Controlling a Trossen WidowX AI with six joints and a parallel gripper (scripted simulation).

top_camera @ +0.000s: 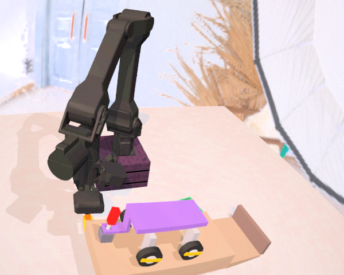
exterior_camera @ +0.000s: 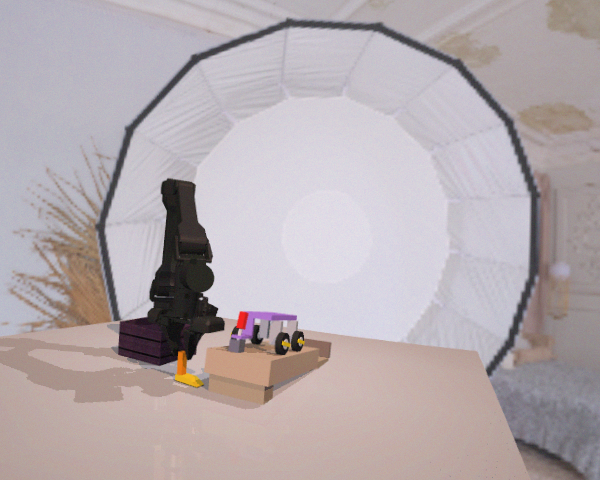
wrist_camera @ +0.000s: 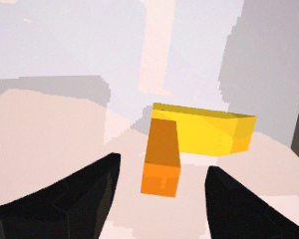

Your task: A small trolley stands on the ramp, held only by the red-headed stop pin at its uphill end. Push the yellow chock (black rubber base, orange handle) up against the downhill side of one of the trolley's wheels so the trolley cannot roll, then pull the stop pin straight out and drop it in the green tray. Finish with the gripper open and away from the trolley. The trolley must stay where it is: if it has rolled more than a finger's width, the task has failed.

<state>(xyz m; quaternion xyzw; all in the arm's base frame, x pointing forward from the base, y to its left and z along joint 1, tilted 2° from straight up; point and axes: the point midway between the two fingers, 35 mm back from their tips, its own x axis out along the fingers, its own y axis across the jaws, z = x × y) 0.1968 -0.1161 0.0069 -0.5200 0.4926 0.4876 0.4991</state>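
The yellow chock lies 3 cm below my gripper tip and 2 cm ahead of it. The rest, counted from my gripper tip: tan ramp 15 cm to the left, 13 cm ahead; then red-headed stop pin 13 cm ahead, 8 cm above, 4 cm to the left; then purple trolley 14 cm to the left, 13 cm ahead, 6 cm above.
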